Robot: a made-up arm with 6 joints.
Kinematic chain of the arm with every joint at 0, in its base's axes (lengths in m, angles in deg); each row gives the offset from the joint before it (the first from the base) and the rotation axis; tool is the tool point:
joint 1: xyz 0 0 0.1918 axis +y
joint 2: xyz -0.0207 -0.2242 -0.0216 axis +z
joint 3: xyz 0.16 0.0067 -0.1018 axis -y
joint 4: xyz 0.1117 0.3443 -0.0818 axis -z
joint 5: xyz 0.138 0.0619 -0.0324 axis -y
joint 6: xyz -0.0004 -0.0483 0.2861 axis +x
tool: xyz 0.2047 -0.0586 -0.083
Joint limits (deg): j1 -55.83..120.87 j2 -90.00..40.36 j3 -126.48..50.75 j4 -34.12..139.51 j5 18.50..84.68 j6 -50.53..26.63
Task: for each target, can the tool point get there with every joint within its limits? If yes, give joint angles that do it. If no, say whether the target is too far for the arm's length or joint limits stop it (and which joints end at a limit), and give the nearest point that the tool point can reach.
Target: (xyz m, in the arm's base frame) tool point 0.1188 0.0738 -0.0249
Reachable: yes | joints 90.25 17.96 14.59 29.04 37.61 -23.80
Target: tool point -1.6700 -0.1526 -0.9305
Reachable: no: too far | nearest point -0.6112 -0.1975 -0.2189 | short by 1.276 m
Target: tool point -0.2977 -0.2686 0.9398
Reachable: no: joint limits stop it (at a limit: joint 1, joint 3, joint 5, joint 6) | nearest point -0.0125 -0.2654 0.7046 | short by 0.370 m
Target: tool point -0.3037 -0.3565 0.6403
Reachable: no: joint limits stop it (at a limit: joint 1, joint 3, joint 5, joint 6) | nearest point -0.0867 -0.3949 0.5705 | short by 0.231 m
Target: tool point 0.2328 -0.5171 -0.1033
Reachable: yes | joints 21.19 -77.32 -71.82 32.97 59.73 -9.68
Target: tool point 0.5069 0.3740 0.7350
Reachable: no: joint limits stop it (at a limit: joint 1, joint 4, joint 5, joint 6) | nearest point 0.4042 0.2256 0.5785 | short by 0.239 m
